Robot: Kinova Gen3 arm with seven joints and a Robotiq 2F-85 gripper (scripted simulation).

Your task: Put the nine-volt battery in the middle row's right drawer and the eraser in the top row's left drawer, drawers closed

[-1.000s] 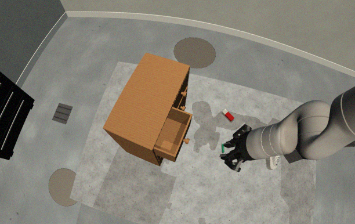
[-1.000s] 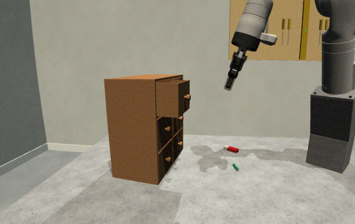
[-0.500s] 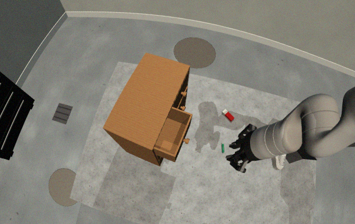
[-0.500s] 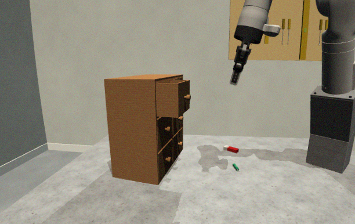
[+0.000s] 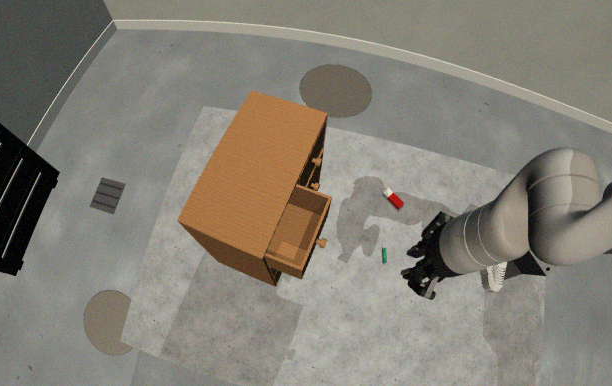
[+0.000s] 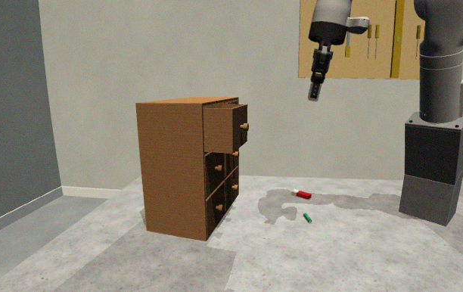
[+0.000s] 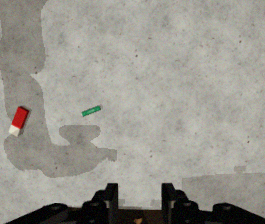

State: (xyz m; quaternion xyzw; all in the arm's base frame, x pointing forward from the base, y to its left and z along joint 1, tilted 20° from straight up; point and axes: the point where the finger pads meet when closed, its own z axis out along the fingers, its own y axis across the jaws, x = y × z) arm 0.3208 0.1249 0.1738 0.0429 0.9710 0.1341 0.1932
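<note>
Right now my hand is 1 cm short of the eraser, 28 cm to the left of it and 35 cm above it. The rest, counted from my hand: nine-volt battery 31 cm ahead, 12 cm to the right, 23 cm below; then small green cylinder 1 cm behind, 11 cm to the right, 36 cm below.
</note>
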